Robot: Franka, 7 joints.
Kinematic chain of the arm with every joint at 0, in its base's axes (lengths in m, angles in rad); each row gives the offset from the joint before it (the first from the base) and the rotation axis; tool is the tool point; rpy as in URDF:
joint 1: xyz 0 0 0.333 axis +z
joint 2: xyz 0 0 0 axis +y
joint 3: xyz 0 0 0.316 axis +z
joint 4: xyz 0.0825 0 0 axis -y
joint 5: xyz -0.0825 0 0.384 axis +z
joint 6: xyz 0 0 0 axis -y
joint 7: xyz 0.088 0 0 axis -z
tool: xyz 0 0 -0.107 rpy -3.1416 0 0
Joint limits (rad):
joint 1: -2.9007..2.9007
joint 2: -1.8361..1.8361
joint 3: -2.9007..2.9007
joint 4: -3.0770..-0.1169
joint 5: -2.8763..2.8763
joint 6: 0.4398..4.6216
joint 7: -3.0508..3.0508
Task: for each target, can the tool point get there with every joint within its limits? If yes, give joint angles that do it. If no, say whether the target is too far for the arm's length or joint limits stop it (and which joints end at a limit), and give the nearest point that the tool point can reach.
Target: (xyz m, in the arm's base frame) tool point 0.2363 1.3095 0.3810
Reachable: no: too far | nearest point 0.1522 0.8437 0.3639 | short by 0.474 m
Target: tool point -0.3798 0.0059 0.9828
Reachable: yes | joints 1.6349 -0.3496 1.1125 -1.3672 0.4427 3.7766 0.5577
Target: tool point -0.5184 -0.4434 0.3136
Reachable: yes | joints 0.1372 -1.4879 -2.1216 -0.9863 -1.6964 4.1791 0.3887
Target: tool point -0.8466 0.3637 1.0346
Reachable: no: too far | nearest point -0.6271 0.2694 0.8527 | short by 0.300 m
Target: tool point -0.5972 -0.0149 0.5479
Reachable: yes | joints -1.3268 -0.5158 -1.6363 -2.0836 -0.2869 3.3779 1.7099
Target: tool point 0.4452 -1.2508 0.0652
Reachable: no: too far | nearest point 0.2820 -0.7923 0.1634 | short by 0.497 m
